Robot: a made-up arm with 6 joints. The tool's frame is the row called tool.
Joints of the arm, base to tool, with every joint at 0 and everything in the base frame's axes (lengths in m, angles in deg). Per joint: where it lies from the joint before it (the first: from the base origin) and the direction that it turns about. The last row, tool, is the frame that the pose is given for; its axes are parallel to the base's.
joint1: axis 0 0 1 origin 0 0 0.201
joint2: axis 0 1 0 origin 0 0 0
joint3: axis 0 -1 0 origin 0 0 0.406
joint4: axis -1 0 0 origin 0 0 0
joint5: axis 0 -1 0 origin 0.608 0 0
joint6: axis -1 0 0 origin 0 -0.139 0
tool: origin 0 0 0
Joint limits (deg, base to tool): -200..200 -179.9..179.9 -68..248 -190..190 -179.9..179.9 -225..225
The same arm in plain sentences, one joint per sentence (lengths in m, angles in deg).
The arm has six revolute joints in a row. What follows holds with every joint at zero, and every direction is one of the base frame's. Joint 1 sits 0.201 m along +z from the base frame's origin and turns about +z, from -200 to 200 deg. Joint 2 sits at the same point as joint 1 and turns about +y, from -179.9 to 179.9 deg. Joint 3 sits 0.406 m along +z from joint 2 and turns about -y, from -68 to 248 deg. Joint 4 sits at the same point as joint 3 and turns about -x, from -190 to 190 deg. Joint 5 sits 0.608 m along +x from joint 4 and turns about -y, from -179.9 to 179.9 deg. Joint 6 sits 0.139 m along -y from joint 5 and turns about -x, from -225 to 225 deg. The tool frame, which is the frame that the pose is given for, sits at the same point as joint 6; its axes are parallel to the base frame's.
